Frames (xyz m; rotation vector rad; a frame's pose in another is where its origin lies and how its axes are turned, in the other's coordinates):
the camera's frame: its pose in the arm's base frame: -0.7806 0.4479 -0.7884 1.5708 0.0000 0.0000
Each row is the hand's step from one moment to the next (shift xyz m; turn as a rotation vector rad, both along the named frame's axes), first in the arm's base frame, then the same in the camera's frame.
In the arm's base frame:
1: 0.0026 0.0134 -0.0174 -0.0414 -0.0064 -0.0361
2: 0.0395 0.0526 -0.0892 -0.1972 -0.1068 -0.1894
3: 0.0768 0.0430 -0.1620 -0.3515 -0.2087 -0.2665
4: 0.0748 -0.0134 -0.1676 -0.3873 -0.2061 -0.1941
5: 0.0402 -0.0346 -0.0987 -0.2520 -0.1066 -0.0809
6: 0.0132 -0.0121 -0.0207 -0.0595 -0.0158 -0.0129
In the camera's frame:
1: 0.0026 -0.0174 -0.0134 -0.0414 -0.0361 0.0064
2: 0.0395 -0.0892 -0.0526 -0.1972 -0.1894 0.1068
3: 0.0768 -0.1620 -0.0430 -0.3515 -0.2665 0.2087
4: 0.0748 -0.1676 0.0134 -0.3873 -0.1941 0.2061
5: 0.0402 -0.0987 0.0346 -0.2520 -0.0809 0.1066
6: 0.0132 -0.0207 0.0121 -0.0595 -0.0129 0.0158

